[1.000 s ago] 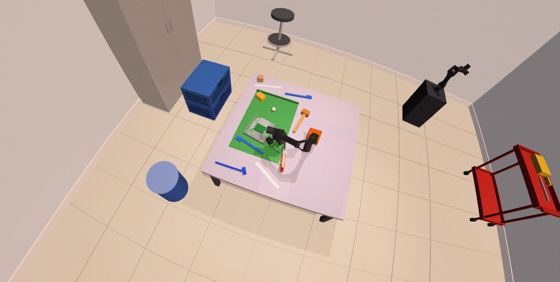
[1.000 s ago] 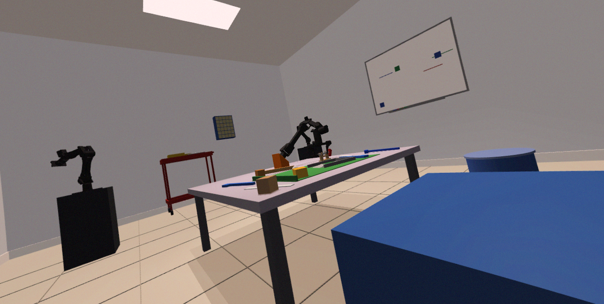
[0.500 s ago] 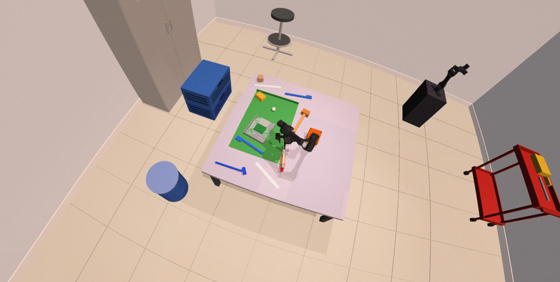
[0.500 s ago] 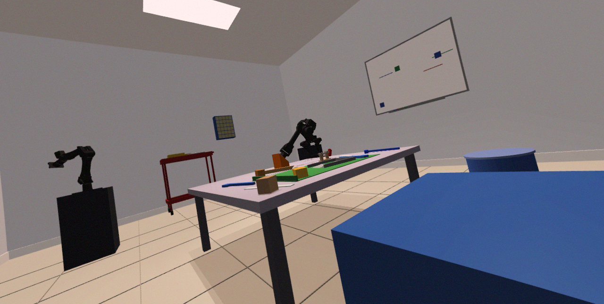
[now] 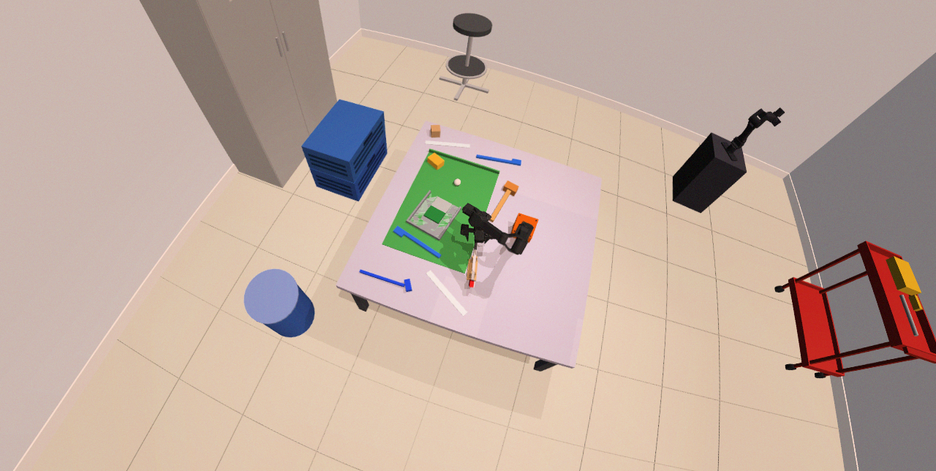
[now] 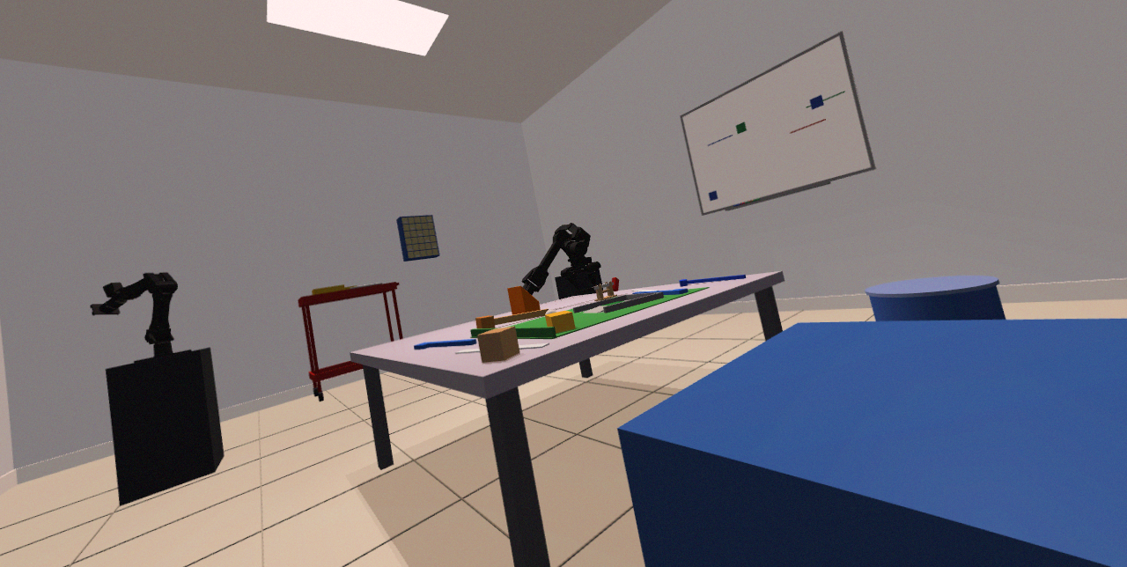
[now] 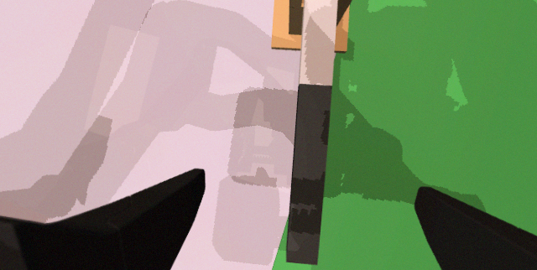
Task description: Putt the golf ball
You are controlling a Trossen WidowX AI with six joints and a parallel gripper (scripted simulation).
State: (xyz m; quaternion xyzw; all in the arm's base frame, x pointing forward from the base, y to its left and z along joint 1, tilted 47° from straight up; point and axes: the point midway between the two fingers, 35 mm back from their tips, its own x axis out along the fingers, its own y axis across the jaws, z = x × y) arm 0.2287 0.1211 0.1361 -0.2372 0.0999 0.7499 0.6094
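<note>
My gripper tip is now 40 mm past the red putter, 110 mm to the right of it and 20 mm above it. Also, from my gripper tip: blue putter: 350 mm ahead, 370 mm to the left, 60 mm below; then white golf ball: 250 mm ahead, 360 mm to the right, 50 mm below; then orange block: 440 mm ahead, 460 mm to the right, 50 mm below.
</note>
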